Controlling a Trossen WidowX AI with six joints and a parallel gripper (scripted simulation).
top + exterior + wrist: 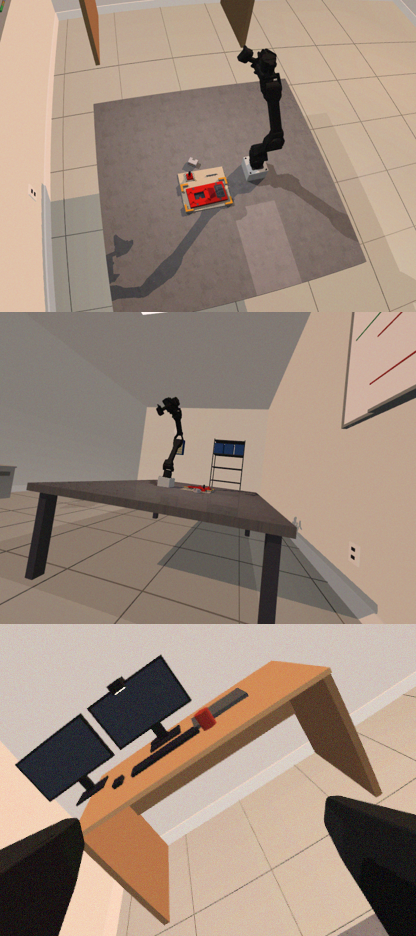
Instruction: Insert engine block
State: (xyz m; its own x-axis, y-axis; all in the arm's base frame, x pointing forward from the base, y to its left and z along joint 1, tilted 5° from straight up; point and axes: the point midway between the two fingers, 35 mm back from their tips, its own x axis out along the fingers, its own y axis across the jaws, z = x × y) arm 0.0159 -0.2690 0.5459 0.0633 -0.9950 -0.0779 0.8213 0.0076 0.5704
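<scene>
My gripper tip is 270 mm short of the engine block, 190 mm to the right of it and 610 mm above it. The rest, counted from my gripper tip: black stick (300 mm ahead, 280 mm to the left, 600 mm below).
</scene>
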